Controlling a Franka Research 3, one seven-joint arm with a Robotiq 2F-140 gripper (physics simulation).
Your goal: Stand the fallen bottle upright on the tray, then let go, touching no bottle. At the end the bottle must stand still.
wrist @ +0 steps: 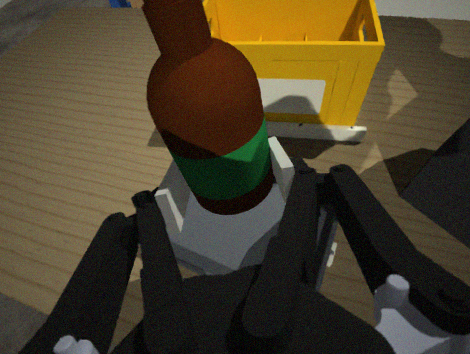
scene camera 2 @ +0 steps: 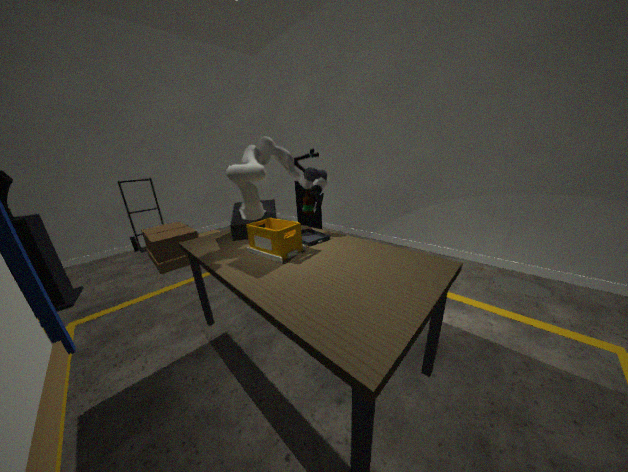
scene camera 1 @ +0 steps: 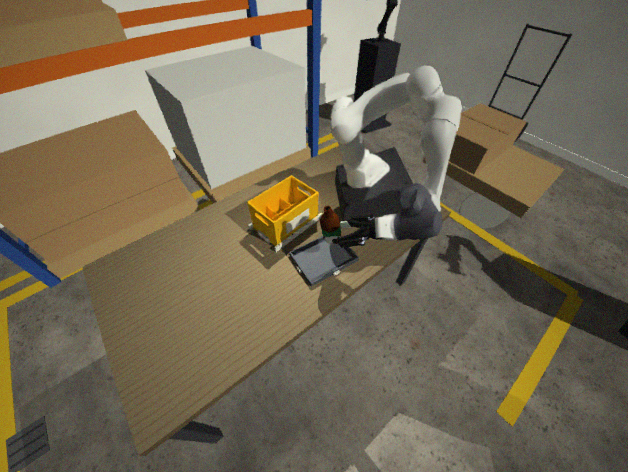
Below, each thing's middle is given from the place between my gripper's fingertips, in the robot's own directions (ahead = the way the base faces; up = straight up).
Scene:
Now: hand 60 mm below the brown bottle [wrist: 203, 95].

